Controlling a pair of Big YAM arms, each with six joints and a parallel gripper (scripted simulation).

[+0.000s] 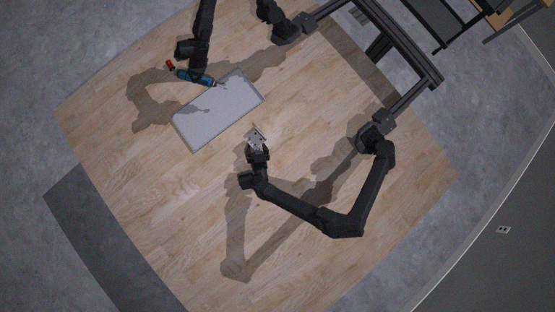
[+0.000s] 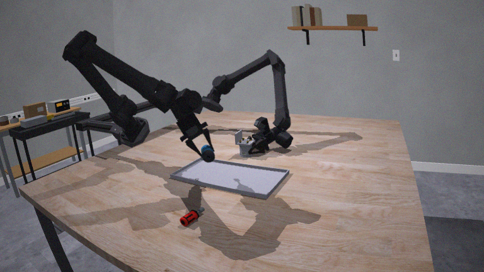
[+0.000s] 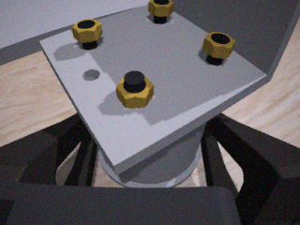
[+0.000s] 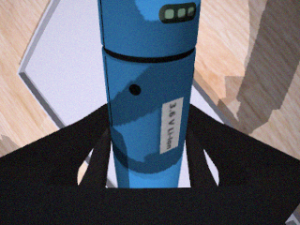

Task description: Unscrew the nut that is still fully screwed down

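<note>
Right now the joint module is 1 cm above my left hand. Also, from my left hand: shallow grey tray: 5 cm ahead, 24 cm to the right, 2 cm below; then grey bracket plate: 5 cm above; then nut: 1 cm ahead, 2 cm to the left, 5 cm above.
</note>
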